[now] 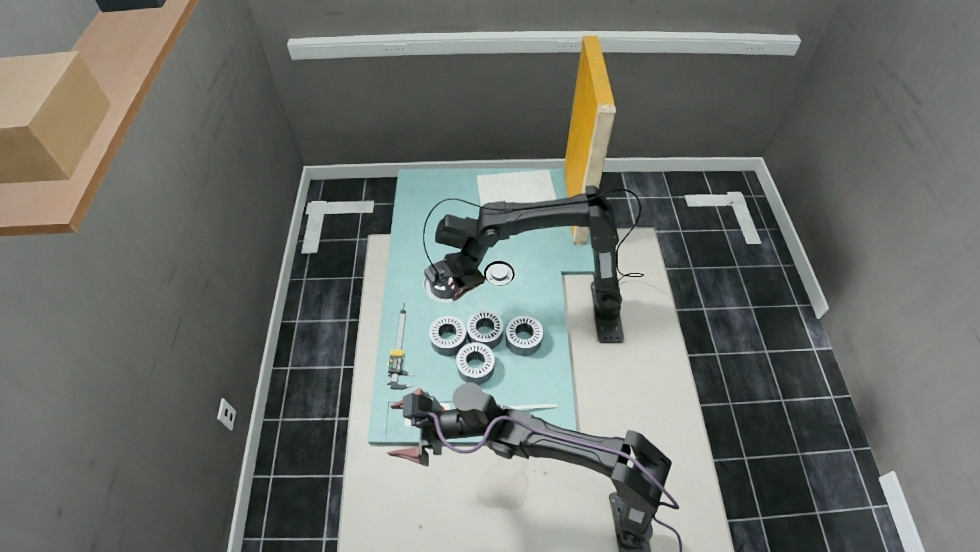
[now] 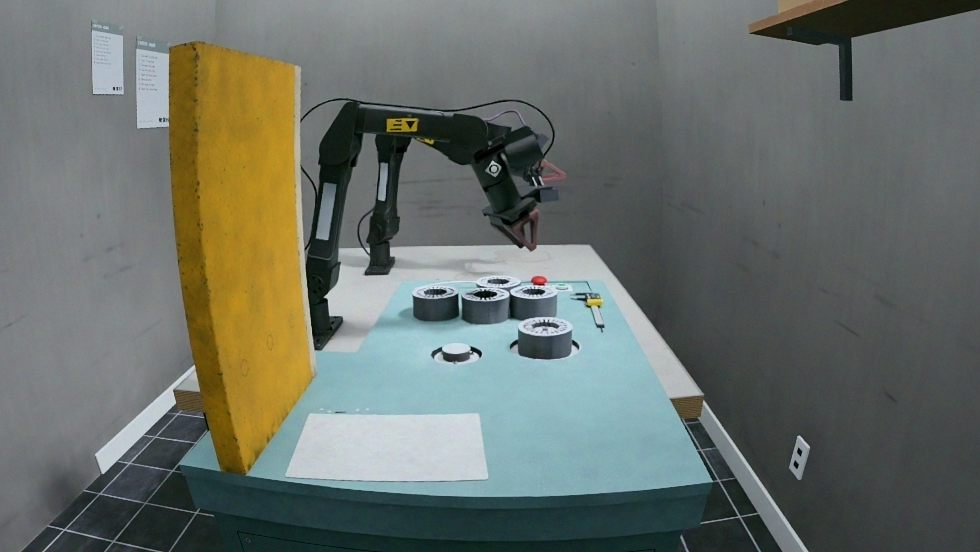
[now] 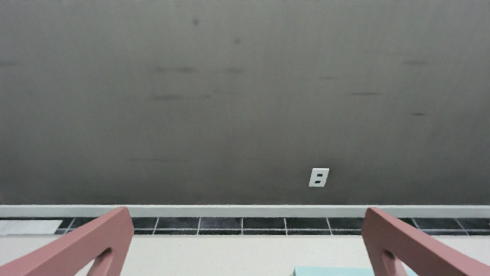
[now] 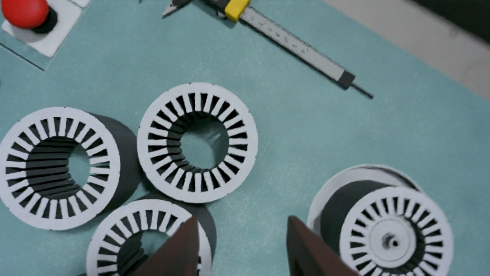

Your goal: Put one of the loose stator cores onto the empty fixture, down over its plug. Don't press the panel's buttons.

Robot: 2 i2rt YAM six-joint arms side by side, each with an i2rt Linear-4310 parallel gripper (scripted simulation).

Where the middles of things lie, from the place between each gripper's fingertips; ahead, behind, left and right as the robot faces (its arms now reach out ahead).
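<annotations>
My right gripper (image 2: pixel 528 249): 150 mm above the white sheet (image 2: pixel 377 448), 180 mm past it, 500 mm to the left of it. By its middle, white sheet nearer to my right gripper than to my left hand.
My left hand: 260 mm above the white sheet, 270 mm past it, 890 mm to the left of it.
</annotations>
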